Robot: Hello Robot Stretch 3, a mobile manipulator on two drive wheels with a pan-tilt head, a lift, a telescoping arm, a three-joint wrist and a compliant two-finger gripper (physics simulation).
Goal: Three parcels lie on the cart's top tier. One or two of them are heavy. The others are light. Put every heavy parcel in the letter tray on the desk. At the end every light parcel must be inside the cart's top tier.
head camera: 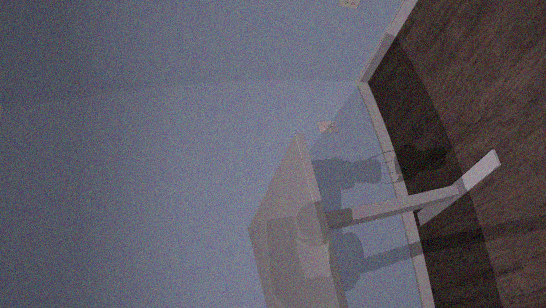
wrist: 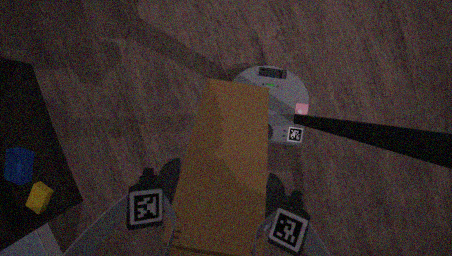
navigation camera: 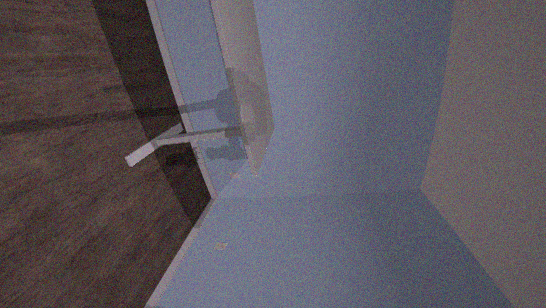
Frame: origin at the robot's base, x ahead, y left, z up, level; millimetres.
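Seen in the pictures: gripper, fingertip midpoint: (wrist: 221, 184).
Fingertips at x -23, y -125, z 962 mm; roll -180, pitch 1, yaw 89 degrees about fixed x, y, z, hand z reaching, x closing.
Offsets run from my fingertips to a thing's top centre. Level surfaces: height alone.
My gripper (wrist: 221, 184) is shut on a long orange-brown parcel (wrist: 227, 135), with one finger on each side of it in the wrist view. The cart's dark top tier {dz -862 mm} (wrist: 25, 105) is at the left of the wrist view, apart from the held parcel. A blue parcel {dx +362, dy -1049, dz -787 mm} (wrist: 19, 165) and a smaller yellow parcel {dx +520, dy -938, dz -817 mm} (wrist: 39, 197) lie on it. The desk {dz -12 mm} (head camera: 287, 185) (navigation camera: 237, 35) stands by the wall, its top partly in shadow and cut off by the frame edge in both camera views. I cannot make out the letter tray.
The desk's white foot (head camera: 481, 171) (navigation camera: 142, 152) reaches out over the wooden floor. My grey base (wrist: 290, 95) and black mast (wrist: 370, 134) show beyond the held parcel. The walls meet in a corner beside the desk. A pale surface (wrist: 34, 244) is at the wrist view's lower left.
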